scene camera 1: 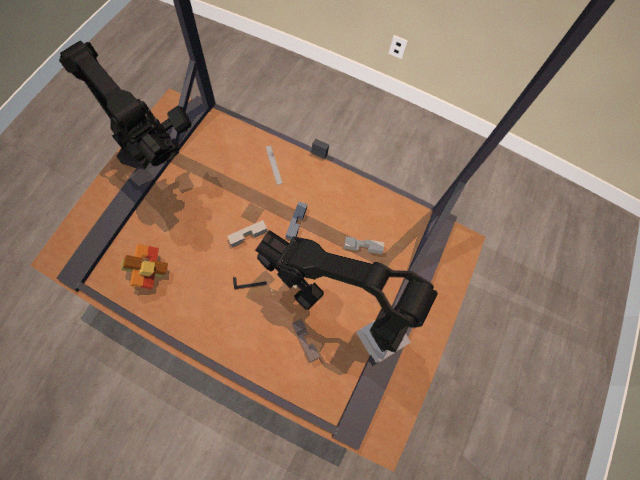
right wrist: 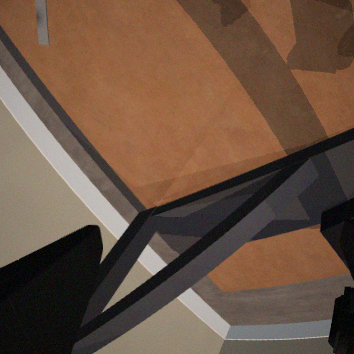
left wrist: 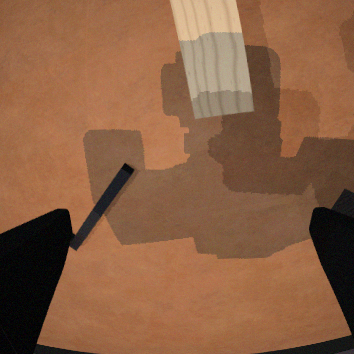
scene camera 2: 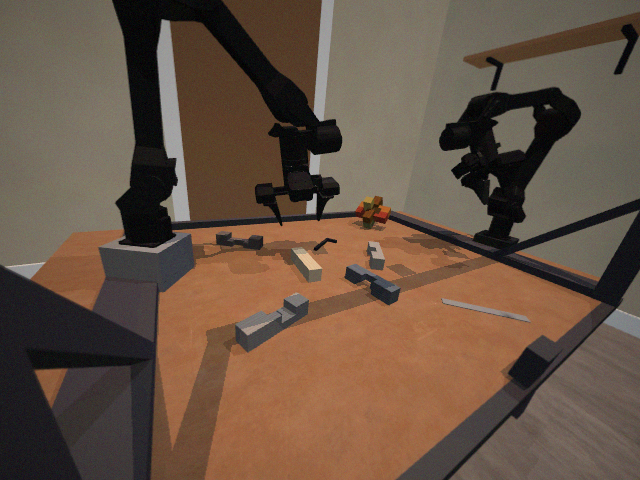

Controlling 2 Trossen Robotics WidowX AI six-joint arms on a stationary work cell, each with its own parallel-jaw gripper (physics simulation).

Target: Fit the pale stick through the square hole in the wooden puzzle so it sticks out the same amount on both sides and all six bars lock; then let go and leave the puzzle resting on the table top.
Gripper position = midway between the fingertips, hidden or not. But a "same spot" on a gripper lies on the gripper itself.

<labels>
left gripper: scene camera 1; left wrist; scene camera 2 300, 223; not seen in the right wrist view (out of frame)
right gripper: scene camera 1 173, 137; right wrist; scene camera 2; not seen in the left wrist view (out of frame)
same spot on left gripper: [left wrist: 41, 244] = [scene camera 1: 274, 268]
same spot on right gripper: [right wrist: 53, 284] = [scene camera 2: 499, 184]
</labels>
